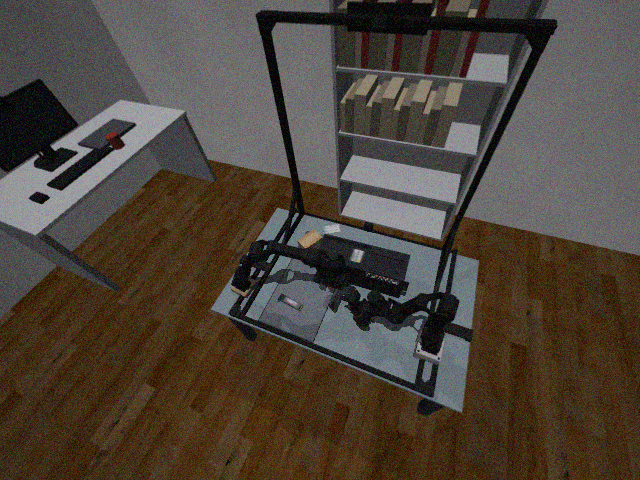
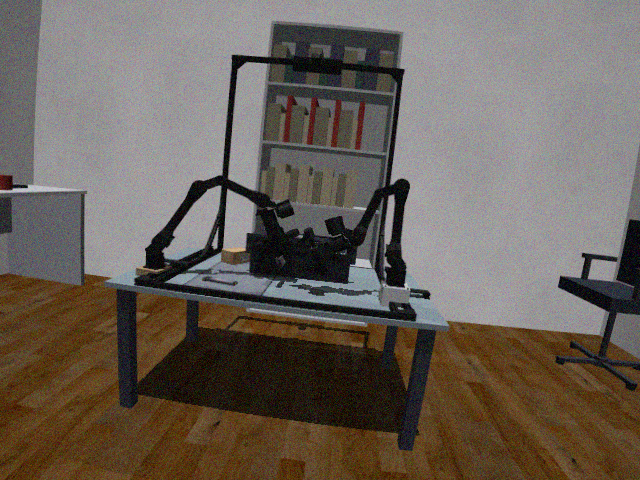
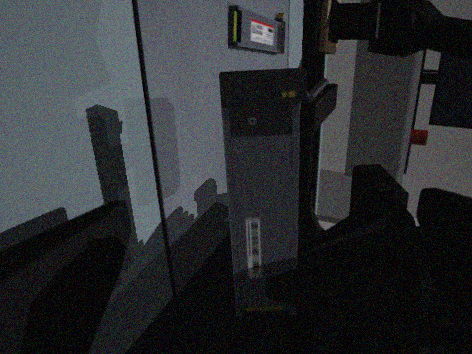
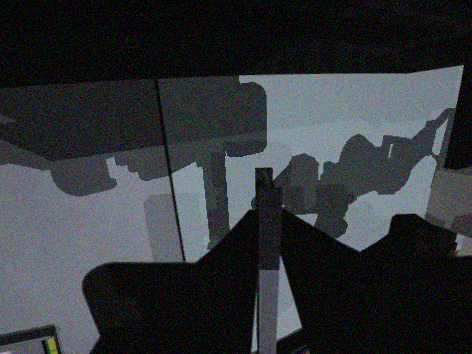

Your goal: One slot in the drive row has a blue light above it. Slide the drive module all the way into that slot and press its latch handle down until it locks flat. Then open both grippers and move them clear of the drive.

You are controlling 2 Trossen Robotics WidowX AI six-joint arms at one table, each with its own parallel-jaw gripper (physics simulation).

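Places are measured from the left arm's base along level axes (x ahead, y left, z up), in millimetres.
Pixels of known places: left gripper, fingertip midpoint: point(image 1: 344, 303) point(image 2: 294, 258) point(image 3: 273, 208); right gripper, fingertip midpoint: point(image 1: 339, 287) point(image 2: 283, 258) point(image 3: 264, 280) point(image 4: 266, 217); left arm's base, link origin: point(image 1: 430, 345) point(image 2: 395, 284); right arm's base, link origin: point(image 1: 243, 284) point(image 2: 154, 267) point(image 3: 333, 21).
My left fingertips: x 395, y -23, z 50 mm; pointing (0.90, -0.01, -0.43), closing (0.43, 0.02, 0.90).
Ahead of a thing's pixels: the offset from my left fingertips to its top centre. "pt": to the spot under its first point. Level surfaces: height alone.
The drive module @(59 mm ahead, 33 mm right, 1 mm up) point(image 3: 263, 182) is a flat grey slab with a dark front end and small yellow marks. It stands between the wide-open fingers of my left gripper point(image 3: 241, 267) point(image 1: 358, 311) point(image 2: 324, 240), which do not touch it. My right gripper point(image 4: 266, 217) point(image 1: 339, 282) point(image 2: 290, 238) is shut on the drive module @(pt 64 mm ahead, 83 mm right, 9 mm down) point(image 4: 268, 225), which shows edge-on between its fingers. Both grippers hang just in front of the black drive chassis @(pt 109 mm back, 259 mm right, 53 mm up) point(image 1: 385, 259) point(image 2: 299, 269). I cannot make out the blue light or the slots. The latch handle @(66 mm ahead, 26 mm left, 1 mm up) point(image 3: 319, 88) sticks out at the module's far corner.
A second grey module with a red and white label @(pt 257 mm ahead, 49 mm left, 111 mm down) point(image 3: 257, 31) point(image 1: 290, 301) lies on a grey mat @(121 mm down) point(image 1: 285, 324). A wooden block @(333 mm ahead, 317 mm right, 61 mm down) point(image 1: 310, 239) point(image 2: 234, 255) and a white card @(267 mm ahead, 469 mm right, 122 mm down) point(image 1: 331, 229) lie behind the chassis. A black frame point(image 1: 280, 105) surrounds the table, and a bookshelf stands behind it.
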